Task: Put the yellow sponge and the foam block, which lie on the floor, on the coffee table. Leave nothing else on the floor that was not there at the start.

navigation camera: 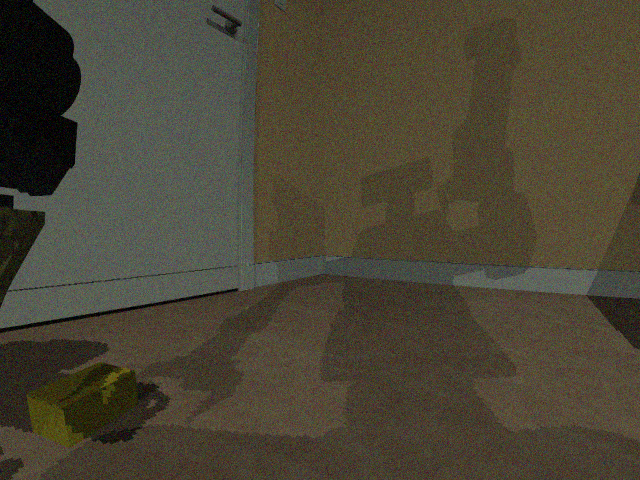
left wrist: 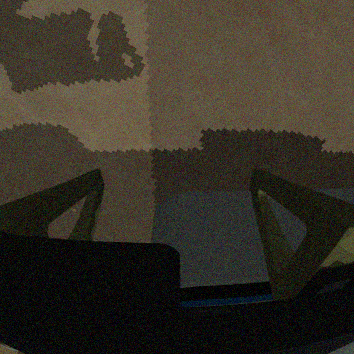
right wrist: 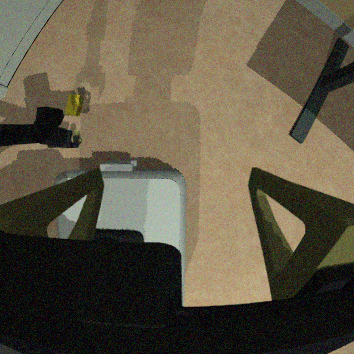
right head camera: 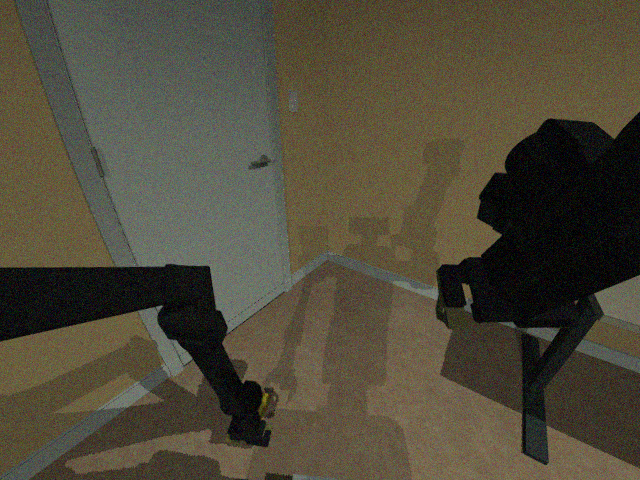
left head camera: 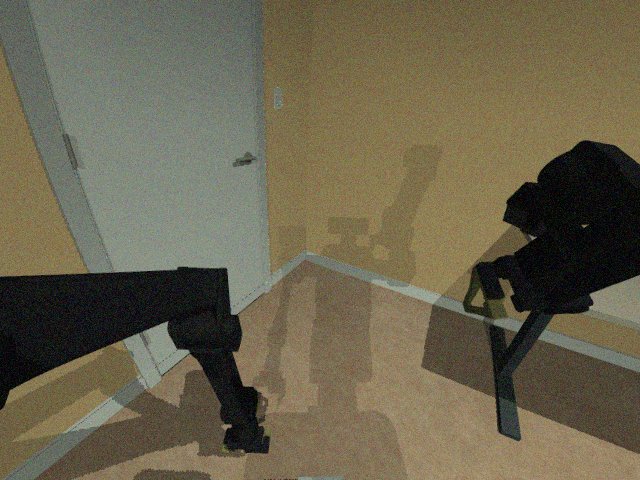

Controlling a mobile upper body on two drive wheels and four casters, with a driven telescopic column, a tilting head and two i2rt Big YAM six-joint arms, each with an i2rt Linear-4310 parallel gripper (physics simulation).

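Places are measured from the left arm's base along level axes (x ahead, y left, z up), in centimetres.
Pixels of known places: left gripper, fingertip midpoint: (left wrist: 176, 176) (right wrist: 70, 140) (right head camera: 253, 442) (left head camera: 249, 450); right gripper, fingertip midpoint: (right wrist: 175, 175) (right head camera: 472, 314) (left head camera: 492, 306).
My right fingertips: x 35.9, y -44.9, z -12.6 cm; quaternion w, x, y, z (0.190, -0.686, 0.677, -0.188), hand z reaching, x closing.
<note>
Behind a point stands the place of what it marks.
The yellow sponge (right head camera: 265, 404) @(x 63.5, y 2.3, z -96.8 cm) (right wrist: 74, 104) @(x 62.9, y 4.0, z -96.0 cm) (navigation camera: 85, 405) @(x 60.3, y 2.9, z -97.0 cm) lies on the floor near the door, partly shadowed. My left gripper (left head camera: 247, 443) @(x 44.4, y -0.1, z -85.0 cm) (right head camera: 249, 434) @(x 44.4, y -0.1, z -85.0 cm) (left wrist: 176, 176) @(x 44.4, y -0.1, z -85.0 cm) is open and points down, low over the floor. The sponge is beyond it in the right wrist view and does not show between its fingers in the left wrist view. My right gripper (left head camera: 483, 304) @(x 35.9, y -44.9, z -12.6 cm) (right head camera: 450, 315) (right wrist: 175, 175) @(x 35.9, y -44.9, z -12.6 cm) is open and empty, raised in front of the coffee table (left head camera: 624, 298) @(x 53.7, y -114.4, z -28.5 cm) (right head camera: 624, 299) @(x 57.9, y -103.2, z -28.5 cm). The table's pale top is mostly hidden or out of frame. The foam block does not show.
A dark table leg (left head camera: 509, 413) (right head camera: 535, 431) (right wrist: 307, 117) stands at the right. The grey door (left head camera: 170, 129) @(x 105.3, y 34.2, z 6.2 cm) (navigation camera: 144, 155) @(x 114.2, y 28.6, z -59.1 cm) is at the left, beside the yellow-brown wall (left head camera: 465, 77) @(x 143.4, y -94.8, z 37.6 cm). My pale wheeled base (left wrist: 215, 235) @(x 32.3, y -4.6, z -89.6 cm) (right wrist: 162, 205) @(x 20.0, y -40.2, z -74.5 cm) sits below the grippers.
</note>
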